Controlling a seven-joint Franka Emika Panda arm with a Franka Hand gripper.
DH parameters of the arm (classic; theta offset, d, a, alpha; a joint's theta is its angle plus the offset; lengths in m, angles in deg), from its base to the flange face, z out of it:
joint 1: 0 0.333 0 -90
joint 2: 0 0 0 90
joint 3: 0 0.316 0.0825 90
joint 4: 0 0 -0.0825 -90
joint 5: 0 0.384 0 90
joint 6: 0 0 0.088 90
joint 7: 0 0.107 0 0
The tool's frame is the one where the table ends.
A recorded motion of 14 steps. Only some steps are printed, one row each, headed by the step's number.
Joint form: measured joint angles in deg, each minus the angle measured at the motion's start. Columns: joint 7, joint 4, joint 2, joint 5, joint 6, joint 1, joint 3.
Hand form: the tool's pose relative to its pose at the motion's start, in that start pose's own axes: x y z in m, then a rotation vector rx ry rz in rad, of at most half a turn. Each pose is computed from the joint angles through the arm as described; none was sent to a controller.
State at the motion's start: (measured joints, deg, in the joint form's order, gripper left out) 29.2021 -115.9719 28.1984 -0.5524 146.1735 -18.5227 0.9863
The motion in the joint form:
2: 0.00 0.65 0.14 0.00 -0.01 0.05 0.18
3: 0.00 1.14 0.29 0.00 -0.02 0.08 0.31
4: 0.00 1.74 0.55 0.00 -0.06 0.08 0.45
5: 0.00 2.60 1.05 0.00 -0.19 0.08 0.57
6: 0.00 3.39 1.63 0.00 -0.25 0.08 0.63
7: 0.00 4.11 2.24 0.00 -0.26 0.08 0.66
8: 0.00 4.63 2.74 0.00 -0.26 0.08 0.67
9: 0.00 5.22 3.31 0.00 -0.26 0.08 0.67
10: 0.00 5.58 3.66 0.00 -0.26 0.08 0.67
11: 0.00 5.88 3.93 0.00 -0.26 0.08 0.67
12: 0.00 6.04 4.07 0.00 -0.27 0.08 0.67
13: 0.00 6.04 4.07 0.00 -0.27 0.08 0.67
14: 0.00 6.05 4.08 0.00 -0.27 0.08 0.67
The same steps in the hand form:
2: 0.0023 -0.0040 -0.0027 0.0057 0.0069 -0.0035
3: 0.0039 -0.0068 -0.0044 0.0095 0.0113 -0.0059
4: 0.0060 -0.0096 -0.0055 0.0133 0.0153 -0.0079
5: 0.0090 -0.0126 -0.0056 0.0163 0.0182 -0.0095
6: 0.0118 -0.0149 -0.0046 0.0183 0.0201 -0.0102
7: 0.0143 -0.0166 -0.0028 0.0196 0.0214 -0.0105
8: 0.0161 -0.0177 -0.0008 0.0200 0.0215 -0.0105
9: 0.0181 -0.0188 0.0015 0.0204 0.0217 -0.0103
10: 0.0194 -0.0194 0.0029 0.0206 0.0218 -0.0102
11: 0.0204 -0.0200 0.0038 0.0210 0.0222 -0.0101
12: 0.0210 -0.0203 0.0043 0.0211 0.0223 -0.0101
13: 0.0210 -0.0203 0.0043 0.0211 0.0223 -0.0101
14: 0.0210 -0.0203 0.0044 0.0211 0.0223 -0.0101

